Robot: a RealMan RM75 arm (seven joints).
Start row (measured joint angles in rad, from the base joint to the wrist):
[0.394, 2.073, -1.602, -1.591, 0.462, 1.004, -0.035]
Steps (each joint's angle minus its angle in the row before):
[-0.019, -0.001, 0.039, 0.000, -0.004, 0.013, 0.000]
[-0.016, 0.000, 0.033, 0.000, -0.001, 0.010, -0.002]
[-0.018, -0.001, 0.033, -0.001, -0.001, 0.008, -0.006]
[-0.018, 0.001, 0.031, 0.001, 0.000, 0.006, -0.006]
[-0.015, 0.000, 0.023, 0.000, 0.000, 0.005, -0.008]
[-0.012, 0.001, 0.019, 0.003, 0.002, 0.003, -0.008]
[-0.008, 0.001, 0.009, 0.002, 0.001, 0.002, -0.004]
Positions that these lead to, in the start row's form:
[0.375, 2.072, -1.563, -1.591, 0.458, 1.017, -0.035]
[0.359, 2.072, -1.530, -1.591, 0.457, 1.027, -0.037]
[0.341, 2.071, -1.497, -1.592, 0.456, 1.035, -0.043]
[0.323, 2.072, -1.466, -1.591, 0.456, 1.041, -0.049]
[0.308, 2.072, -1.443, -1.591, 0.456, 1.046, -0.057]
[0.296, 2.073, -1.424, -1.588, 0.458, 1.049, -0.065]
[0.288, 2.074, -1.415, -1.586, 0.459, 1.051, -0.069]

